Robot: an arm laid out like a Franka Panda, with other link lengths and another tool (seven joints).
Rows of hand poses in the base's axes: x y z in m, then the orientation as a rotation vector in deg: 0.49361 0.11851 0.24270 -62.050 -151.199 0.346; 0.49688 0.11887 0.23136 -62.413 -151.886 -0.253; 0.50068 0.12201 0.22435 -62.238 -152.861 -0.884; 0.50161 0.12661 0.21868 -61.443 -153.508 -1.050; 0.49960 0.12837 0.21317 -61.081 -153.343 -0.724; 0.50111 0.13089 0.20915 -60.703 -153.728 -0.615; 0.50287 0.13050 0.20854 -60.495 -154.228 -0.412; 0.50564 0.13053 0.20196 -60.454 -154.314 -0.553; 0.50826 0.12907 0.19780 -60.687 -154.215 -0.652; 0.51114 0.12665 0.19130 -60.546 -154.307 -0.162; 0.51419 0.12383 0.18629 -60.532 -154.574 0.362; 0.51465 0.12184 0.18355 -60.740 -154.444 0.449; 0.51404 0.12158 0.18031 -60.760 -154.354 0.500; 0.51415 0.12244 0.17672 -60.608 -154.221 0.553
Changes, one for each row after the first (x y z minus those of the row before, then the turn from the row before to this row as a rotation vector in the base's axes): 0.00327 0.00036 -0.01134 0.080 -0.869 -0.109; 0.00380 0.00314 -0.00701 0.125 -0.958 0.302; 0.00093 0.00460 -0.00567 0.069 -0.359 0.652; -0.00201 0.00176 -0.00551 -0.076 0.341 0.218; 0.00151 0.00252 -0.00402 -0.110 -0.193 0.345; 0.00176 -0.00039 -0.00061 -0.242 -0.323 0.273; 0.00277 0.00003 -0.00658 0.071 -0.098 0.035; 0.00262 -0.00146 -0.00416 0.045 -0.010 -0.181; 0.00288 -0.00242 -0.00650 -0.310 0.086 0.154; 0.00305 -0.00282 -0.00501 -0.412 -0.100 0.119; 0.00046 -0.00199 -0.00274 -0.058 0.070 -0.157; -0.00061 -0.00026 -0.00324 -0.009 0.085 -0.031; 0.00011 0.00086 -0.00359 0.039 0.177 0.067
